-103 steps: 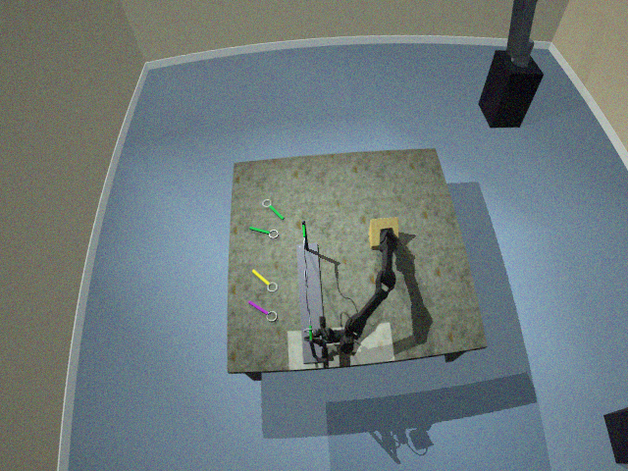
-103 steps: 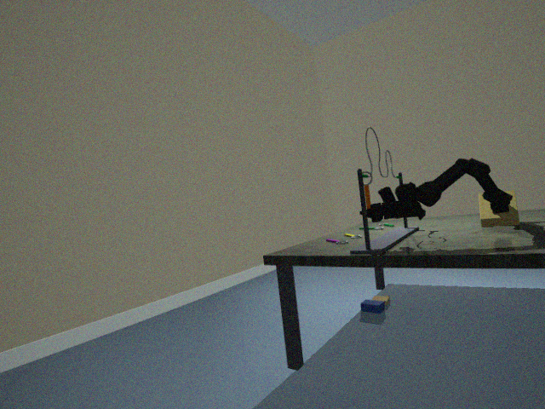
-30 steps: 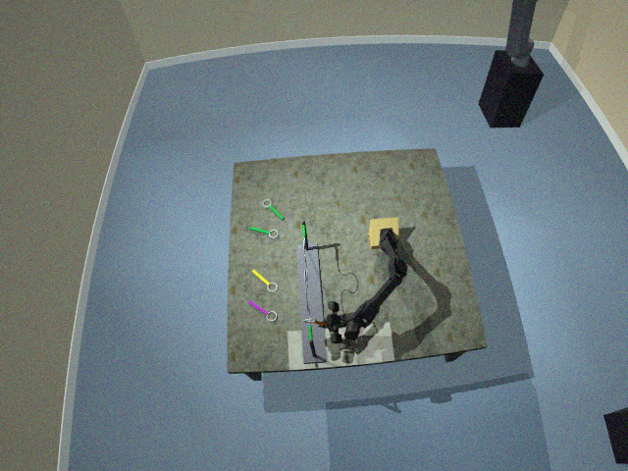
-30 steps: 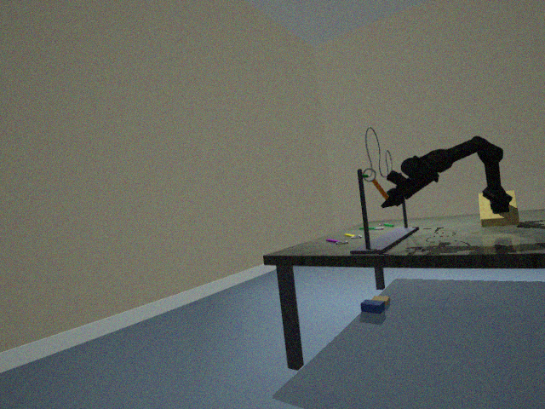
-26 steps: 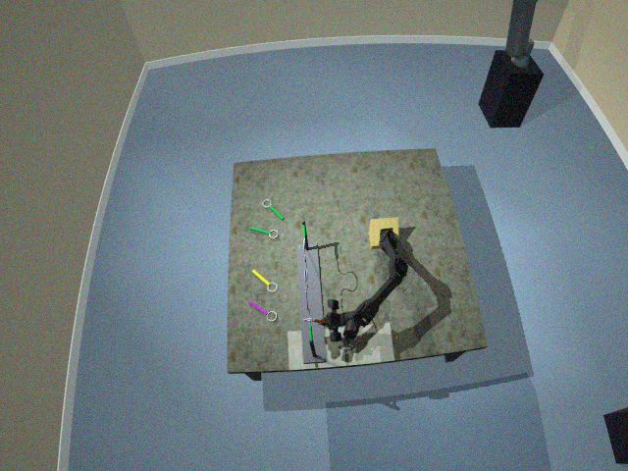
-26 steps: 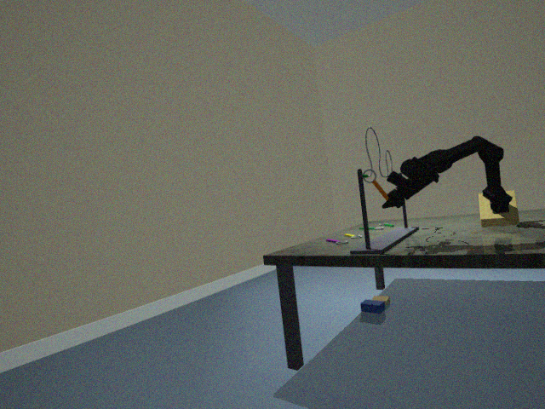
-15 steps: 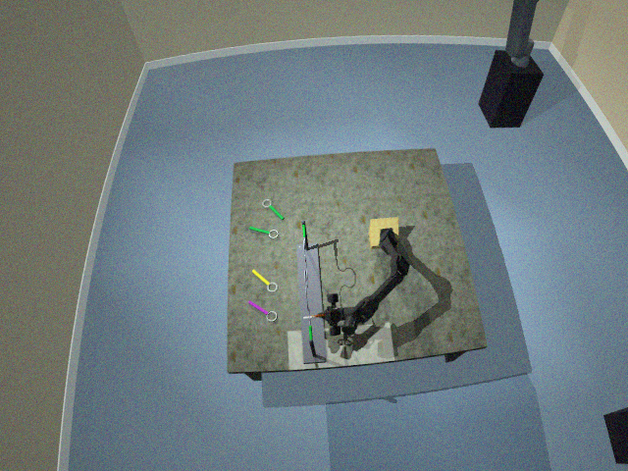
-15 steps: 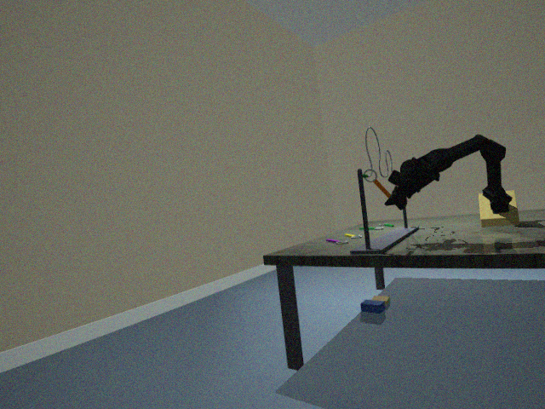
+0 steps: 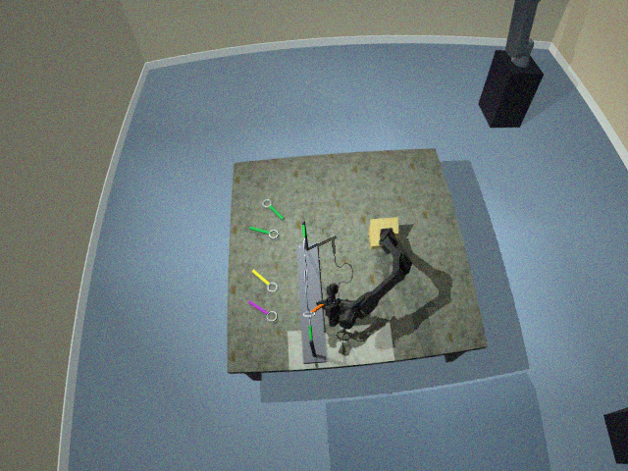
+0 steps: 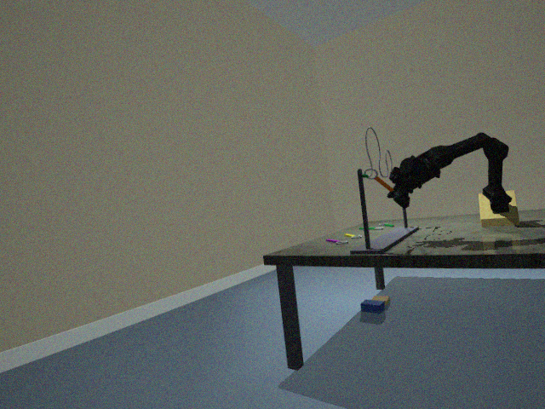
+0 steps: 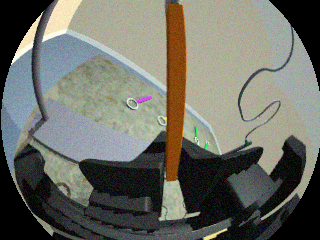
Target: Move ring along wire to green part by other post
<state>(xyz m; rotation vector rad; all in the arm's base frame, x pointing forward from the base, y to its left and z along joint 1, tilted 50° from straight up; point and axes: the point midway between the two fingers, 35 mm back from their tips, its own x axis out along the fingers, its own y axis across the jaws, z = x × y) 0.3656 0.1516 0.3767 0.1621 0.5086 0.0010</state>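
My gripper tip is now 7 cm below the orange-handled ring, 6 cm to the right of it and 1 cm short of it.
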